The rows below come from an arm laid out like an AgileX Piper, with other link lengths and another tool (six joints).
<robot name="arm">
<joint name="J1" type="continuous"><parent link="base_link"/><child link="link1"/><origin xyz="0 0 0.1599" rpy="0 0 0"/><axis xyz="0 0 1"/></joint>
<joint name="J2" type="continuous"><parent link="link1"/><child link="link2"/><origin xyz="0 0 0" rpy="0 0 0"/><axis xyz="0 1 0"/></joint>
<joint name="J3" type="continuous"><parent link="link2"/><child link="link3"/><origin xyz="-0.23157 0 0.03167" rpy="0 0 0"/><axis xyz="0 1 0"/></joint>
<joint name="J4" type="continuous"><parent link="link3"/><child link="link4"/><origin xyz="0.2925 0 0.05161" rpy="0 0 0"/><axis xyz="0.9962 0 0.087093"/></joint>
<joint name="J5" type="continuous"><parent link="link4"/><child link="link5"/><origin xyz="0 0 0" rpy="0 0 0"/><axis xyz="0 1 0"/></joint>
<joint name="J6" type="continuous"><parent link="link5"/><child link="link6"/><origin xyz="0.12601 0 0.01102" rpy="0 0 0"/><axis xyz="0.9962 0 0.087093"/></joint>
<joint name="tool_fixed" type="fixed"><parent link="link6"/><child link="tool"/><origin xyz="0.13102 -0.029 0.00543" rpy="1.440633 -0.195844 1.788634"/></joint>
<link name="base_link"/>
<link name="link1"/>
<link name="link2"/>
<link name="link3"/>
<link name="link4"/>
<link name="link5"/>
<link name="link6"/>
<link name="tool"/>
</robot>
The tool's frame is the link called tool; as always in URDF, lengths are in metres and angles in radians. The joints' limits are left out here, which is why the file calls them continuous.
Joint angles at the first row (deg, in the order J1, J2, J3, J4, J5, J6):
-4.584 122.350 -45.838 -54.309 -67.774 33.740
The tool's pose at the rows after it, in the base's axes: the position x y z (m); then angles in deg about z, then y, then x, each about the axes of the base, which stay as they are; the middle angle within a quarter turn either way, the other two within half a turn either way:
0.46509 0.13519 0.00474 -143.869 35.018 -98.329
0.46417 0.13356 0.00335 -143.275 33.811 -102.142
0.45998 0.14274 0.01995 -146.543 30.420 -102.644
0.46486 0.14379 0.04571 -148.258 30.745 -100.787
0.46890 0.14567 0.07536 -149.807 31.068 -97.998
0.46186 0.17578 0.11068 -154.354 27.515 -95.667
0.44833 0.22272 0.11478 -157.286 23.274 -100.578
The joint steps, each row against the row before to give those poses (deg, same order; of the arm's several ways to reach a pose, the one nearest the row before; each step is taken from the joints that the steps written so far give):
-0.001 -1.757 0.000 -0.681 2.776 0.315
-0.101 -2.190 0.002 -2.701 3.808 0.660
-0.001 -3.405 -0.002 -4.938 0.877 1.078
0.001 -3.753 0.104 -0.855 0.143 2.789
-0.001 -3.930 -0.002 -0.653 -0.352 3.706
3.504 -4.806 0.001 -1.025 0.087 1.605
7.968 -3.255 -0.495 -0.761 7.179 -1.243

